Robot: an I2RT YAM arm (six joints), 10 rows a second.
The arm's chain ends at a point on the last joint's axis. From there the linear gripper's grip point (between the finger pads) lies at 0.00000 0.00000 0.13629 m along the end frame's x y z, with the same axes.
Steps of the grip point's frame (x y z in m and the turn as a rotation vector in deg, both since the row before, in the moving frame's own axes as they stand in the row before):
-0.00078, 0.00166, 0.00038, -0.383, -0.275, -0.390
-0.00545, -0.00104, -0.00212, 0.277, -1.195, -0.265
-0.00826, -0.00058, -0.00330, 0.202, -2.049, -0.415
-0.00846, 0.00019, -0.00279, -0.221, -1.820, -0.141
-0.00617, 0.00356, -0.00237, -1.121, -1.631, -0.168
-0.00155, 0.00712, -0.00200, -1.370, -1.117, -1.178
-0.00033, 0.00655, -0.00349, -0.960, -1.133, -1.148
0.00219, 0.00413, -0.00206, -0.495, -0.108, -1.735
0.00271, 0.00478, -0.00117, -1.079, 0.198, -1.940
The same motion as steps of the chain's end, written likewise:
-0.00013, 0.00075, 0.00038, -0.383, -0.275, -0.390
-0.00261, -0.00039, -0.00209, 0.277, -1.195, -0.265
-0.00339, -0.00012, -0.00321, 0.202, -2.049, -0.415
-0.00413, -0.00034, -0.00272, -0.221, -1.820, -0.141
-0.00230, 0.00089, -0.00229, -1.121, -1.631, -0.168
0.00107, 0.00383, -0.00194, -1.370, -1.117, -1.178
0.00234, 0.00424, -0.00344, -0.960, -1.133, -1.148
0.00243, 0.00295, -0.00205, -0.495, -0.108, -1.735
0.00220, 0.00222, -0.00115, -1.079, 0.198, -1.940

